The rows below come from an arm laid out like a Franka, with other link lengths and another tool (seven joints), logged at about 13 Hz.
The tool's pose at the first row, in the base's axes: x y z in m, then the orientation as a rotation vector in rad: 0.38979, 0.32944, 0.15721, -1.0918, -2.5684, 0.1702
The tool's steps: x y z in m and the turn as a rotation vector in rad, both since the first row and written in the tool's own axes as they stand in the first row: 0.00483, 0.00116, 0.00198, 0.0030, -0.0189, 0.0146; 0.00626, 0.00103, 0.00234, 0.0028, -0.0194, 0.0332; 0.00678, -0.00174, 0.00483, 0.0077, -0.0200, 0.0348; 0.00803, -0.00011, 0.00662, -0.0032, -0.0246, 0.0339; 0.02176, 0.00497, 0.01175, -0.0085, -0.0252, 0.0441; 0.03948, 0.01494, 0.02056, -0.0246, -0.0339, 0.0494; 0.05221, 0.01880, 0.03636, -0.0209, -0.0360, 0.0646
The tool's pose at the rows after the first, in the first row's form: 0.38675, 0.33376, 0.15636, -1.1133, -2.5765, 0.1888; 0.38561, 0.33470, 0.15644, -1.1377, -2.5674, 0.1934; 0.38252, 0.33320, 0.15492, -1.1381, -2.5653, 0.2004; 0.38217, 0.33528, 0.15318, -1.1418, -2.5737, 0.1891; 0.37492, 0.34878, 0.15081, -1.1572, -2.5707, 0.1852; 0.36707, 0.36864, 0.14488, -1.1717, -2.5812, 0.1711; 0.35583, 0.38083, 0.13257, -1.1906, -2.5735, 0.1809
